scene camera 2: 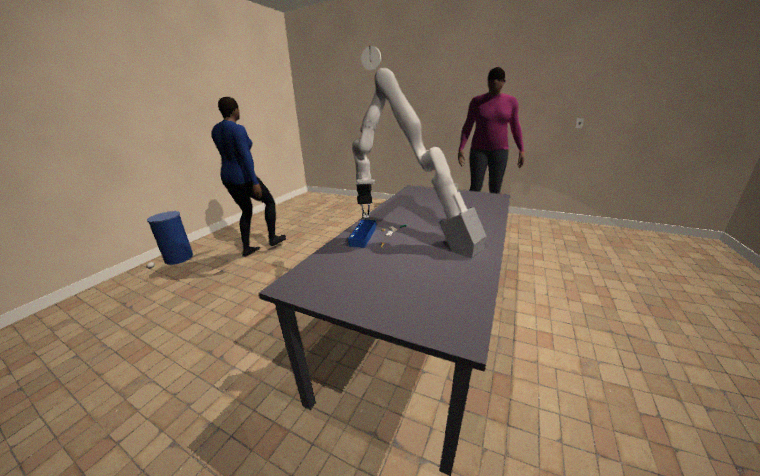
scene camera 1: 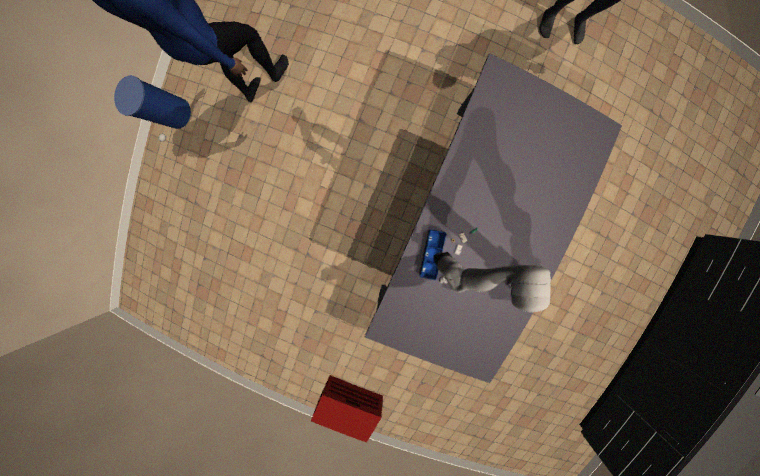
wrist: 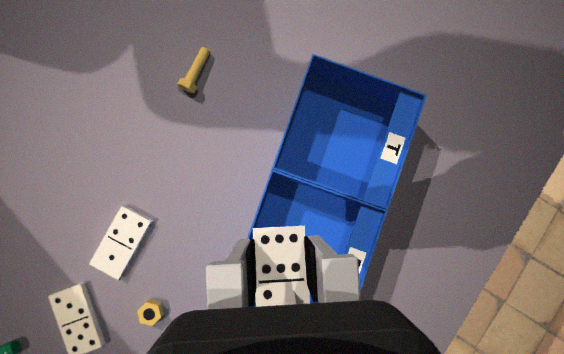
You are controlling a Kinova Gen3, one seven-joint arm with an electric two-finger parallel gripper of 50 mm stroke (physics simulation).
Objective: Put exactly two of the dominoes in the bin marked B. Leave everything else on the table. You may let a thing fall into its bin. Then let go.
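Pixels of known places: gripper, fingertip midpoint: [scene camera 2: 366, 216] [wrist: 280, 260]; arm's base, link origin: [scene camera 2: 456, 214].
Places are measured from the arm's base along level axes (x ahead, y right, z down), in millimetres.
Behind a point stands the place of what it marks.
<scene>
My gripper [wrist: 280, 260] @(x 435, y -136, z 43 mm) [scene camera 2: 365, 214] @(x 435, y -136, z 43 mm) is shut on a white domino [wrist: 280, 255] @(x 433, y -138, z 39 mm) with six dots on its far half. It holds it above the blue bin box [wrist: 330, 189] @(x 439, y -186, z 116 mm) [scene camera 2: 358, 242] @(x 398, y -259, z 135 mm), over the compartment beside the one marked T. That compartment's label [wrist: 357, 256] @(x 484, y -164, z 120 mm) is partly hidden behind a finger and I cannot read its letter. The rest of the box is hidden under the gripper in the wrist view. A four-one domino [wrist: 121, 243] @(x 351, y -53, z 155 mm) [scene camera 1: 458, 249] @(x 350, y -52, z 156 mm) and another domino [wrist: 76, 320] @(x 364, y 12, z 155 mm) [scene camera 1: 463, 237] @(x 365, y 16, z 154 mm) lie flat on the table, left of the box in the wrist view.
A yellow bolt [wrist: 196, 70] @(x 305, y -190, z 153 mm) [scene camera 2: 382, 244] @(x 300, y -191, z 152 mm) lies on the table [scene camera 2: 403, 291] @(x 24, y -463, z 163 mm) beyond the dominoes. A yellow nut [wrist: 150, 313] @(x 403, y -28, z 154 mm) [scene camera 1: 452, 239] @(x 409, y -24, z 154 mm) lies near them. Part of a green thing [wrist: 9, 347] @(x 341, y 57, z 153 mm) [scene camera 1: 473, 230] @(x 340, y 75, z 155 mm) shows at the wrist view's lower left. The table edge runs close behind the box.
</scene>
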